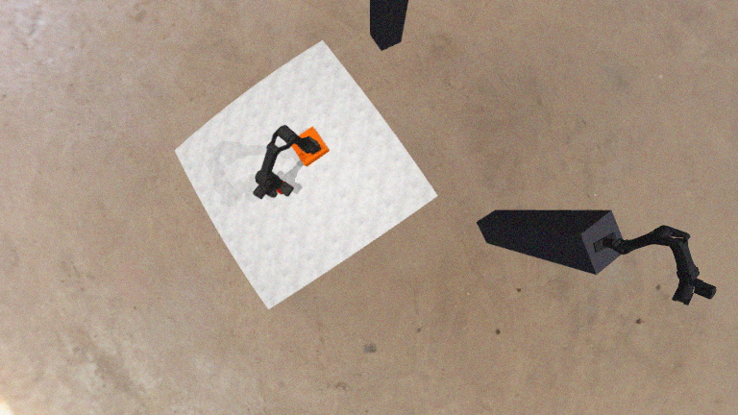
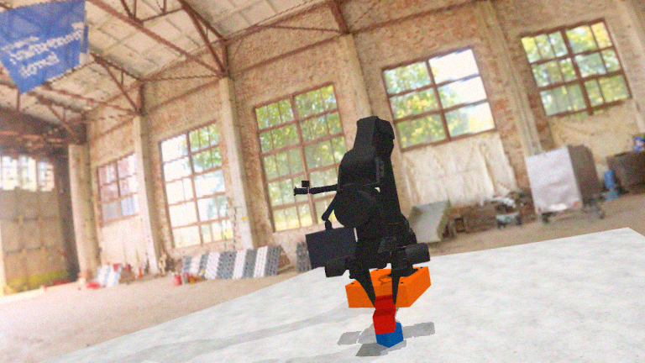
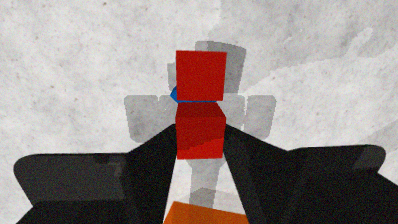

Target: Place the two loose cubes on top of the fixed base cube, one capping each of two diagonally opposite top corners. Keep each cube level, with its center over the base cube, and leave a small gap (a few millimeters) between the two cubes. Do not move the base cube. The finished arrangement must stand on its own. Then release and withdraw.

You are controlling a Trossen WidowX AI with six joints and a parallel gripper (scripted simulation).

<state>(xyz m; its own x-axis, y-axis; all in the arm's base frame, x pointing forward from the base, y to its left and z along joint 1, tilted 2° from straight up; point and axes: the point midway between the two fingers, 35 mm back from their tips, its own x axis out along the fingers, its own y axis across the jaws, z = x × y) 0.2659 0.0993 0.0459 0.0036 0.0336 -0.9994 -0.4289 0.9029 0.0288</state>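
My gripper tip is now 2 cm short of the blue base cube, 1 cm to the right of it and 5 cm above it.
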